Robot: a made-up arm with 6 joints. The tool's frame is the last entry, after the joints. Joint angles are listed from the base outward.
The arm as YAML. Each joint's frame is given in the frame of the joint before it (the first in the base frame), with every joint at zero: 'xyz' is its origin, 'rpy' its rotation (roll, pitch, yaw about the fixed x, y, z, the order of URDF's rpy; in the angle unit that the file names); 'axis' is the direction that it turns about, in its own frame. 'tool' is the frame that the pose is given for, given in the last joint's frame.
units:
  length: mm
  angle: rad
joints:
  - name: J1
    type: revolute
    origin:
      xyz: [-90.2, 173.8, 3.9]
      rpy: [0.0, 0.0, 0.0]
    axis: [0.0, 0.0, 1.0]
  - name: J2
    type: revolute
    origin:
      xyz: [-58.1, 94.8, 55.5]
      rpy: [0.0, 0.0, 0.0]
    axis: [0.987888, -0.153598, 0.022]
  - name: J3
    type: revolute
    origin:
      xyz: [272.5, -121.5, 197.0]
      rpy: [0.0, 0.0, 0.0]
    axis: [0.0, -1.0, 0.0]
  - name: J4
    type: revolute
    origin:
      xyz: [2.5, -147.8, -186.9]
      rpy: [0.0, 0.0, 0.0]
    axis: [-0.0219, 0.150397, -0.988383]
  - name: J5
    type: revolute
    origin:
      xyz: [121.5, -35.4, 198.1]
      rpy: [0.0, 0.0, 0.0]
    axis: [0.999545, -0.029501, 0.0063]
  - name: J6
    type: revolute
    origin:
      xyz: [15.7, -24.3, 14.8]
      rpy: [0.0, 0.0, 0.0]
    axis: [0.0, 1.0, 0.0]
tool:
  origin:
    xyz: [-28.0, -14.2, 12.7]
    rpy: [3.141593, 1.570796, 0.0]
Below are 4 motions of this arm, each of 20 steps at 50 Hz.
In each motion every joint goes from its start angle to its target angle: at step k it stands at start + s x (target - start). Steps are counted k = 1, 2, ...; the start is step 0. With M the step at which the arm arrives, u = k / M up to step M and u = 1 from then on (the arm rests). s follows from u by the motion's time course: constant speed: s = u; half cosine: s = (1 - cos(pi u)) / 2; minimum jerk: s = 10 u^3 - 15 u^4 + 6 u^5.
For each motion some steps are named. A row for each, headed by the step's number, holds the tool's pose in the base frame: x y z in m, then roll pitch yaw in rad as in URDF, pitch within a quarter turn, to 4 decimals.
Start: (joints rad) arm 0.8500 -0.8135 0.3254 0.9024 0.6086 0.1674
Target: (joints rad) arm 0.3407 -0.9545 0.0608 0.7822 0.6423 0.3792
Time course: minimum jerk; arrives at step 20
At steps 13, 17, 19, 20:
13: 0.1857 0.2878 0.4817 2.5366 1.3462 -0.8062
17: 0.1978 0.2695 0.4820 2.1438 1.3574 -1.3261
19: 0.1993 0.2672 0.4820 2.0954 1.3564 -1.3904
20: 0.1993 0.2671 0.4820 2.0932 1.3564 -1.3933

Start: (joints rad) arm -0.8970 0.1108 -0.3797 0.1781 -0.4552 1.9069
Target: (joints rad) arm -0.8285 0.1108 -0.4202 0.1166 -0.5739 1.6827
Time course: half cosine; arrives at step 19
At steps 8, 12, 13, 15, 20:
8: -0.0501 -0.2879 0.2205 0.5211 -0.6481 2.0111
12: -0.0354 -0.2832 0.2212 0.5312 -0.5918 2.0915
13: -0.0322 -0.2821 0.2213 0.5334 -0.5793 2.1099
15: -0.0268 -0.2801 0.2215 0.5373 -0.5587 2.1407
20: -0.0222 -0.2783 0.2217 0.5407 -0.5409 2.1678

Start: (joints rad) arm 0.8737 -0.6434 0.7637 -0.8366 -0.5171 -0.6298
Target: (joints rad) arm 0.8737 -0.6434 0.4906 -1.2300 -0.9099 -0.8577
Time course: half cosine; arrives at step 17
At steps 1, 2, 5, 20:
1: 0.0450 0.4284 0.4213 1.6311 0.1442 1.0367
2: 0.0446 0.4287 0.4203 1.6216 0.1457 1.0443
5: 0.0418 0.4303 0.4137 1.5621 0.1586 1.0971
20: 0.0262 0.4296 0.3853 1.3624 0.2835 1.4185

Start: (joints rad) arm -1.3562 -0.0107 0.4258 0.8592 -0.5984 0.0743
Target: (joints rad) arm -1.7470 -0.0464 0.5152 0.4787 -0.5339 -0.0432
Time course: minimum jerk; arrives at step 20
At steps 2, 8, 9, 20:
2: -0.3263 -0.1390 0.3308 1.8475 1.2094 2.7215
8: -0.3520 -0.1134 0.3391 2.1223 1.1781 2.9799
9: -0.3587 -0.1055 0.3415 2.1895 1.1625 3.0425
20: -0.3958 -0.0486 0.3568 2.4781 1.0131 -2.9775

